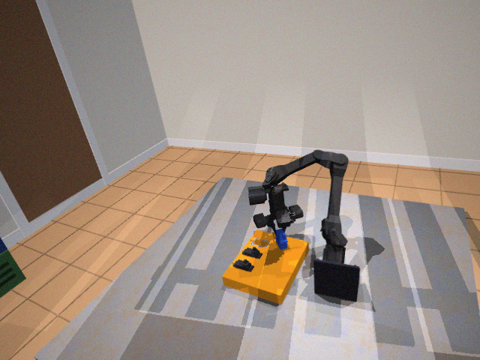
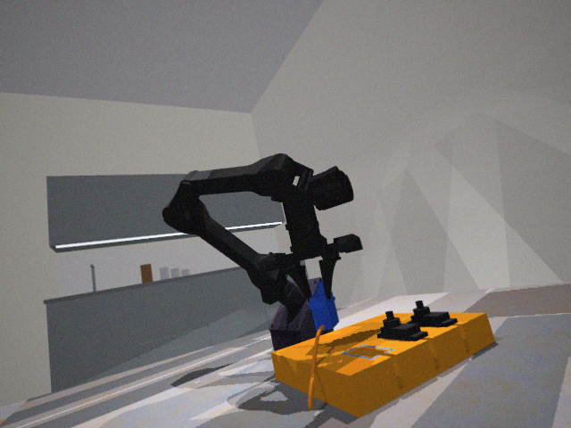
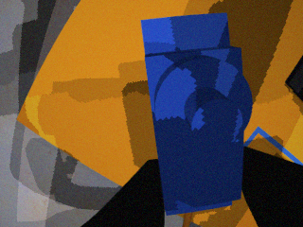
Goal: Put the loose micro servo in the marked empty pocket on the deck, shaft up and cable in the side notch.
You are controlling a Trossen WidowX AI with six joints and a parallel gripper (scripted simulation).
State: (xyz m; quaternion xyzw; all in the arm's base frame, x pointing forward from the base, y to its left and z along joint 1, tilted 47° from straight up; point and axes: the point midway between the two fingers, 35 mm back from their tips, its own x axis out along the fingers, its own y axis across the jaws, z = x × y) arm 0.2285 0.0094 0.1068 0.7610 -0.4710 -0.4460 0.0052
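Now: gripper tip 100 mm above the orange deck, 80 mm to the right of it and 20 mm past it.
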